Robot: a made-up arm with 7 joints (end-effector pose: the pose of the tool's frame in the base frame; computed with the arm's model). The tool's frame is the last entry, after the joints.
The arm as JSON. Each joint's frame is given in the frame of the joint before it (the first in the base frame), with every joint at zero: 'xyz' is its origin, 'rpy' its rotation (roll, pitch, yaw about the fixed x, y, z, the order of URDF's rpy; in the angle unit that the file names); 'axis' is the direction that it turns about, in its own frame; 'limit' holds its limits. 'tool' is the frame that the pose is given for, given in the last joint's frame.
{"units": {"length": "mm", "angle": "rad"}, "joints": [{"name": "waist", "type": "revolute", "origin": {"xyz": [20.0, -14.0, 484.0], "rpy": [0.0, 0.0, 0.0]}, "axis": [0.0, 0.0, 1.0], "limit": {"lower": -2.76, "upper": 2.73}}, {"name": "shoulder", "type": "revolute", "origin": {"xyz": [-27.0, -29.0, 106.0], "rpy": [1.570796, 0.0, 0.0]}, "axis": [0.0, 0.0, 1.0], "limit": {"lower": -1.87, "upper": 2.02}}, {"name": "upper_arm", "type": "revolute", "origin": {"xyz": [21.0, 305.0, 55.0], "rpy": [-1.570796, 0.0, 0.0]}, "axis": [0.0, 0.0, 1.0], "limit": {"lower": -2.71, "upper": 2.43}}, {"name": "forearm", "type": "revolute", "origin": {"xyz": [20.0, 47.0, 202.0], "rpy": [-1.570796, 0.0, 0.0]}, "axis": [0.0, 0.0, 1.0], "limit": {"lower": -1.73, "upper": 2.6}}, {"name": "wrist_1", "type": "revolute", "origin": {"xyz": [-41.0, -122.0, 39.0], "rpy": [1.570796, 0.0, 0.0]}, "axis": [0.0, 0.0, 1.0], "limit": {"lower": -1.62, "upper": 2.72}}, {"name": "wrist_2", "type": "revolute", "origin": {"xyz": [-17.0, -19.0, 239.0], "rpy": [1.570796, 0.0, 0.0]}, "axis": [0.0, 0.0, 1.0], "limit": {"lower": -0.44, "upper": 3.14}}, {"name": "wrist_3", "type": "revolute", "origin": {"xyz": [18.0, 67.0, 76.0], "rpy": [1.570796, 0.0, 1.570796]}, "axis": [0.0, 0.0, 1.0], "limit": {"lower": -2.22, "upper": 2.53}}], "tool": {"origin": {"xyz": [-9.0, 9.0, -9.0], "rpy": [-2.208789, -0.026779, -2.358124]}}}
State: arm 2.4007 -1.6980 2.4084 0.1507 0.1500 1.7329 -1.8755
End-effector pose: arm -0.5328 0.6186 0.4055 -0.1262 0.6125 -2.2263
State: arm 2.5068 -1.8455 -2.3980 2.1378 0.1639 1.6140 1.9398
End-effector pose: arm -0.1252 0.5138 0.7414 -0.9836 -1.4043 1.5450
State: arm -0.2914 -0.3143 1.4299 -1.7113 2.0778 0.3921 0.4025
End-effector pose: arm -0.1185 -0.4576 1.1180 1.0937 1.4022 -0.3921
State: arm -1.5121 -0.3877 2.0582 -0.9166 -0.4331 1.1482 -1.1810
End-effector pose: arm -0.3978 -0.4197 1.0984 -1.3434 0.1298 -0.3858
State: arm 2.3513 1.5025 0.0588 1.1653 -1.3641 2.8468 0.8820
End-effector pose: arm 0.5327 -0.5855 0.9061 -0.8166 -2.8286 -0.7895
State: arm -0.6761 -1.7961 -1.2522 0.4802 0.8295 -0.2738 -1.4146
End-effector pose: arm 0.4357 -0.7603 0.2749 1.3857 1.0891 2.5234
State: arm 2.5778 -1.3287 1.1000 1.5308 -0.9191 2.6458 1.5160
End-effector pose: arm -0.6504 0.1223 0.6483 -1.5937 -0.4697 -0.9221
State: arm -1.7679 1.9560 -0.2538 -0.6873 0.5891 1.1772 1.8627
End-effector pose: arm 0.1110 0.6357 0.0702 1.7137 -0.4744 -1.7349
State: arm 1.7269 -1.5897 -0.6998 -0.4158 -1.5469 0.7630 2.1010
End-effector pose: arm -0.2938 0.7558 0.6638 -1.0888 -1.5485 2.0840
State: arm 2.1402 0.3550 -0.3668 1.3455 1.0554 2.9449 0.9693
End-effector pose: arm 0.1350 0.1644 1.2246 1.4237 -1.9582 0.5416
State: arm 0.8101 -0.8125 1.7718 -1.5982 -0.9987 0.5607 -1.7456
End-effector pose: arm 0.5468 -0.1820 0.8022 -1.1344 0.2468 2.1837
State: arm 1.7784 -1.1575 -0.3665 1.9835 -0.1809 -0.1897 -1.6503
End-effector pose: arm 0.1699 0.5217 0.3537 -0.6631 -1.1026 -0.1040
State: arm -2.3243 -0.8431 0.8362 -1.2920 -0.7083 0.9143 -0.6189
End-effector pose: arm -0.3315 0.1406 1.1178 -0.5369 1.3104 -1.5651
